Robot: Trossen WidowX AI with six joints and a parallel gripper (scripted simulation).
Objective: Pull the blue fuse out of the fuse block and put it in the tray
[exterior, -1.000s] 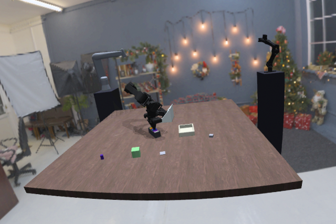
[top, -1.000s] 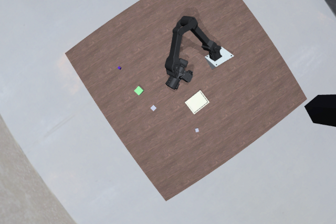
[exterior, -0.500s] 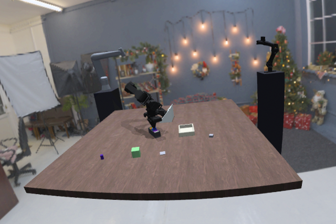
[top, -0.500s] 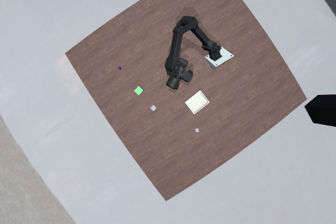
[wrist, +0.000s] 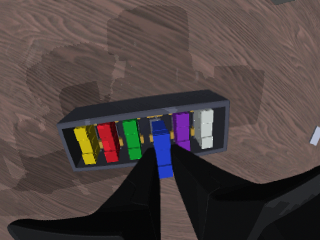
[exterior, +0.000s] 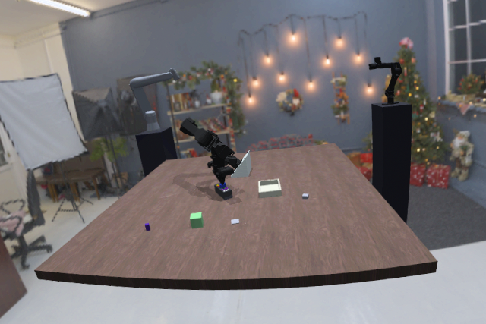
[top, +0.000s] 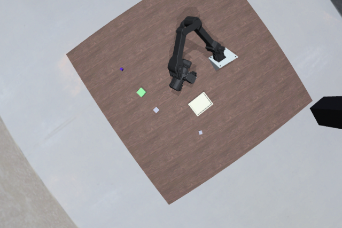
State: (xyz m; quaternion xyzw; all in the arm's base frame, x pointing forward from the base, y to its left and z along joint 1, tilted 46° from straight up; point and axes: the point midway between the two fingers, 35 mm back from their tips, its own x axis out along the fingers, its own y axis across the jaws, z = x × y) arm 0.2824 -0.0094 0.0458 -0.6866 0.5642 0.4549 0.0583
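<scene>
The purple fuse lies 30 mm below my gripper tip, 10 mm to the left of it and 10 mm ahead of it. Also, from my gripper tip: green fuse 30 mm below, 20 mm behind, 10 mm to the right; then blue fuse 10 mm below; then cream tray 220 mm to the left, 60 mm below, 10 mm behind.
</scene>
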